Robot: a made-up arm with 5 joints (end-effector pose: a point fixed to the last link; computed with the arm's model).
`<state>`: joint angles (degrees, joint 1 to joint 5).
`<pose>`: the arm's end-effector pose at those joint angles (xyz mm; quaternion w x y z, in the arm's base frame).
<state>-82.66 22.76 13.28 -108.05 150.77</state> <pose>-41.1 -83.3 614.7 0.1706 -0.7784 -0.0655 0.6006</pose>
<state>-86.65 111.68 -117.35 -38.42 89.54</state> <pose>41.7 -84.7 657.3 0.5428 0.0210 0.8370 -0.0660</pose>
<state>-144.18 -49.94 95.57 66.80 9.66</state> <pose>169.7 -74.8 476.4 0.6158 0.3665 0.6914 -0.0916</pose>
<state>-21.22 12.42 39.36 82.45 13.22</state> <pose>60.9 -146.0 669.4 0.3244 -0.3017 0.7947 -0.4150</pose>
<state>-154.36 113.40 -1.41 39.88 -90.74</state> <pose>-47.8 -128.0 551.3 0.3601 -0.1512 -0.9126 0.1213</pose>
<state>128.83 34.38 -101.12 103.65 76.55</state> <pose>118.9 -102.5 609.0 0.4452 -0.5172 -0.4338 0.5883</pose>
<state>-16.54 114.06 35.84 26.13 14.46</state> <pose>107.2 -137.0 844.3 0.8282 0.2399 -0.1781 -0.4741</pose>
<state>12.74 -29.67 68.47 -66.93 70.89</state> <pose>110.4 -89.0 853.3 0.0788 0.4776 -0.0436 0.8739</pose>
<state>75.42 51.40 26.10 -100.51 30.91</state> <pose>174.8 -139.1 782.5 0.7100 0.0948 -0.0239 -0.6973</pose>
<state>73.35 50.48 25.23 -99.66 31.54</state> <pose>172.9 -139.0 785.4 0.7105 0.0959 -0.0260 -0.6967</pose>
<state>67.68 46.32 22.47 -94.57 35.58</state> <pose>171.6 -136.5 795.5 0.7007 0.0613 -0.0113 -0.7108</pose>
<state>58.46 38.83 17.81 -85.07 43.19</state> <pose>169.6 -130.3 810.3 0.6768 -0.0172 0.0146 -0.7358</pose>
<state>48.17 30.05 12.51 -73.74 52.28</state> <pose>165.8 -121.2 822.1 0.6414 -0.1217 0.0355 -0.7567</pose>
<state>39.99 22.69 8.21 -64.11 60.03</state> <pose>161.6 -112.4 826.5 0.6053 -0.2171 0.0442 -0.7645</pose>
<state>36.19 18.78 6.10 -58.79 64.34</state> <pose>160.2 -107.3 826.3 0.5820 -0.2742 0.0475 -0.7641</pose>
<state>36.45 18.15 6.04 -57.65 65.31</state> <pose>162.5 -106.2 825.3 0.5738 -0.2928 0.0522 -0.7631</pose>
